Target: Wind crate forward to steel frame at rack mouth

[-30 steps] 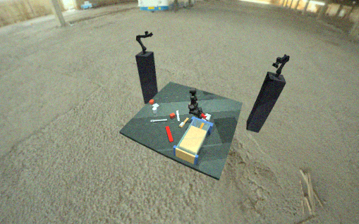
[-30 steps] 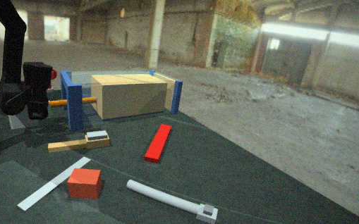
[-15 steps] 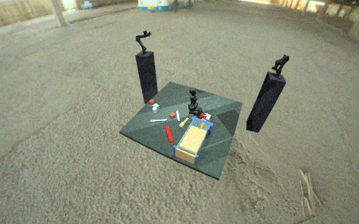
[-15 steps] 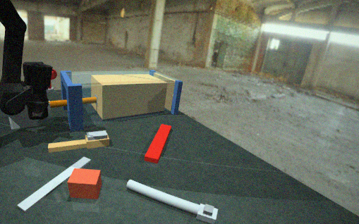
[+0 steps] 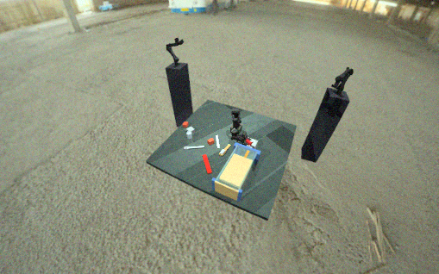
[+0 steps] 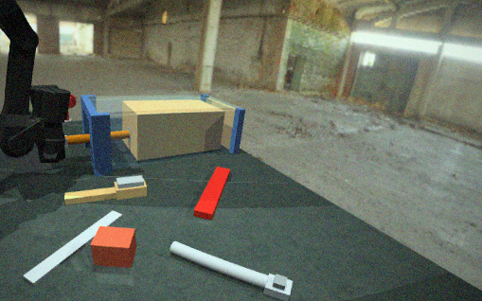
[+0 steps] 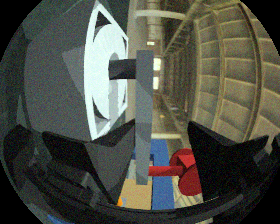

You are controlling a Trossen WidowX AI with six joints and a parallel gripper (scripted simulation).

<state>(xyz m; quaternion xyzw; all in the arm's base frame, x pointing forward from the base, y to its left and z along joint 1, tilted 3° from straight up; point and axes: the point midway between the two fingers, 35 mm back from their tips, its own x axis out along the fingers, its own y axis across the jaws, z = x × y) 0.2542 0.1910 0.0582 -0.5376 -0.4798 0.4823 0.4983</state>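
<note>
Right now the winch handle is 10 mm to the right of my gripper tip, 10 mm below it and 10 mm ahead of it. Also, from my gripper tip: wooden-handled tool 250 mm to the right, 110 mm below, 90 mm ahead; winch 100 mm below, 60 mm behind; red knob 50 mm ahead, 20 mm to the right, 20 mm above.
</note>
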